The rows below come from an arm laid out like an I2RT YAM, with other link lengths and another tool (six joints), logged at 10 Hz.
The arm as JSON. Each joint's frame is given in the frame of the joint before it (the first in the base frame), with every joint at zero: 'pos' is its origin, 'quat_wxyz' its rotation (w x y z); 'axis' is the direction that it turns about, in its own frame. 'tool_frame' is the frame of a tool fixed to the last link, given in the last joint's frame.
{
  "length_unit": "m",
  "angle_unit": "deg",
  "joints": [
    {
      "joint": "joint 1",
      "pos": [
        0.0,
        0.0,
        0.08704
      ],
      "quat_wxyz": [
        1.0,
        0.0,
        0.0,
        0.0
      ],
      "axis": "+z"
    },
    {
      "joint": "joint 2",
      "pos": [
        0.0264,
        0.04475,
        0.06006
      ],
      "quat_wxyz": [
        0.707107,
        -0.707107,
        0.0,
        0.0
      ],
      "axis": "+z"
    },
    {
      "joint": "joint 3",
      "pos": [
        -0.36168,
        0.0,
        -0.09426
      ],
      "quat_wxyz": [
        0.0,
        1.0,
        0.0,
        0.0
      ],
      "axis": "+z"
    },
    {
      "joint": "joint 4",
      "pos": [
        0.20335,
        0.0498,
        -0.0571
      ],
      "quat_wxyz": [
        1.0,
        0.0,
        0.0,
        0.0
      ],
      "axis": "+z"
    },
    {
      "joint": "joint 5",
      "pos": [
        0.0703,
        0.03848,
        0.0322
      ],
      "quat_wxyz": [
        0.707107,
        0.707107,
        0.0,
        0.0
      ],
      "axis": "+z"
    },
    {
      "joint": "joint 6",
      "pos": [
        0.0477,
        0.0,
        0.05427
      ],
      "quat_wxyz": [
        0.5,
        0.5,
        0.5,
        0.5
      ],
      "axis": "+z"
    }
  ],
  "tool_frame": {
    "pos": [
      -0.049,
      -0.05,
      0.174
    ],
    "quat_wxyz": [
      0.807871,
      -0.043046,
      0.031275,
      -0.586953
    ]
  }
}
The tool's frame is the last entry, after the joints.
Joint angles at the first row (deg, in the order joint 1, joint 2, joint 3, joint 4, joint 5, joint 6):
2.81 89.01 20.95 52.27 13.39 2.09
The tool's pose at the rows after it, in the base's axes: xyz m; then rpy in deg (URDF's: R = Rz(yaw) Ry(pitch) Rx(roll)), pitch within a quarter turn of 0, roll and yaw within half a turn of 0:
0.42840 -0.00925 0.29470 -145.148 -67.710 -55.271
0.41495 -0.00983 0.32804 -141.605 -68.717 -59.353
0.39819 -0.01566 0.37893 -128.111 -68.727 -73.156
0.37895 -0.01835 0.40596 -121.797 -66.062 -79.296
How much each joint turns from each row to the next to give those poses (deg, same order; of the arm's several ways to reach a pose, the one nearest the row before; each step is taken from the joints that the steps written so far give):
0.81 -3.73 1.22 -6.42 1.66 -0.44
1.11 -7.20 4.70 -10.34 1.90 0.31
0.15 -7.14 5.75 -8.86 0.96 1.94
0.29 -5.29 3.91 -8.19 0.00 3.21

